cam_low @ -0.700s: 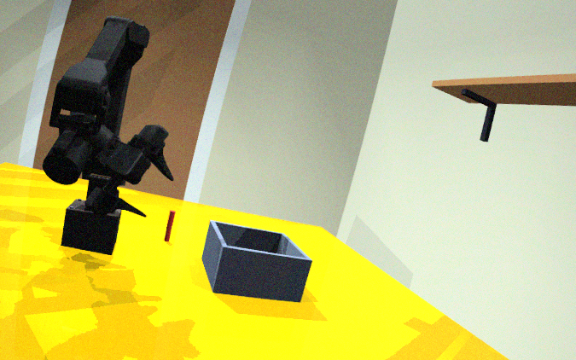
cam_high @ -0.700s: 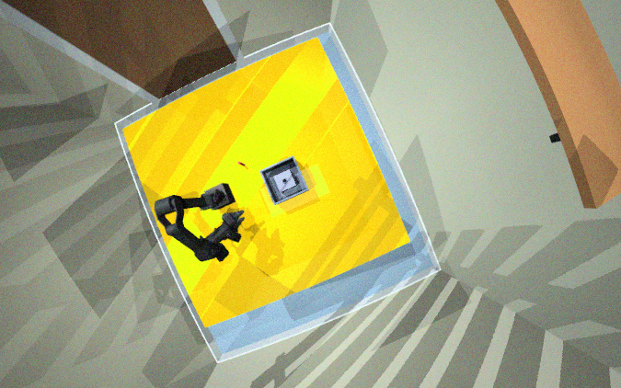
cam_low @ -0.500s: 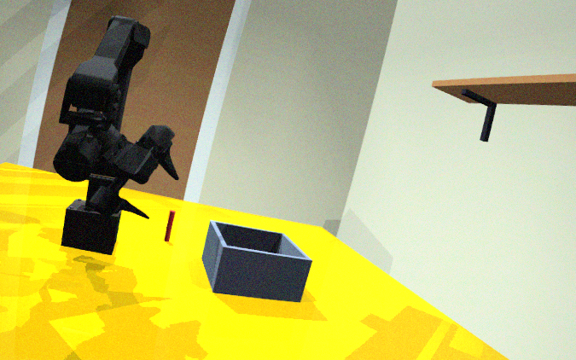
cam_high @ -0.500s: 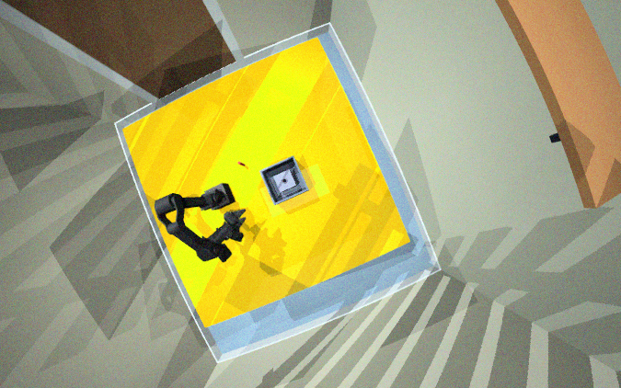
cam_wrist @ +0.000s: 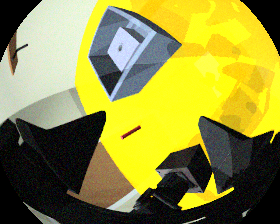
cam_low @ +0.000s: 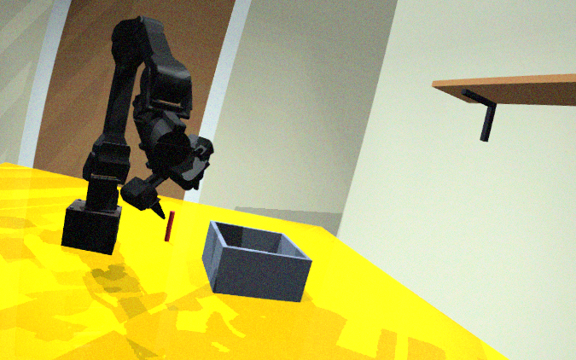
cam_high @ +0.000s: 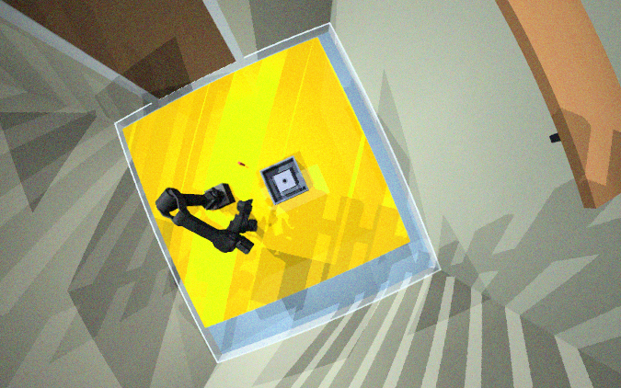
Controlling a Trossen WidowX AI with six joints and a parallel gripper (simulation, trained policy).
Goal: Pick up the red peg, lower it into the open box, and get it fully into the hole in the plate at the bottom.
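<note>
My gripper tip is now 230 mm to the right of the red peg, 110 mm above it and 40 mm short of it. Also, from my gripper tip: grey box (190 mm ahead, 130 mm below, 30 mm to the left); then plate (190 mm ahead, 110 mm below, 30 mm to the left).
</note>
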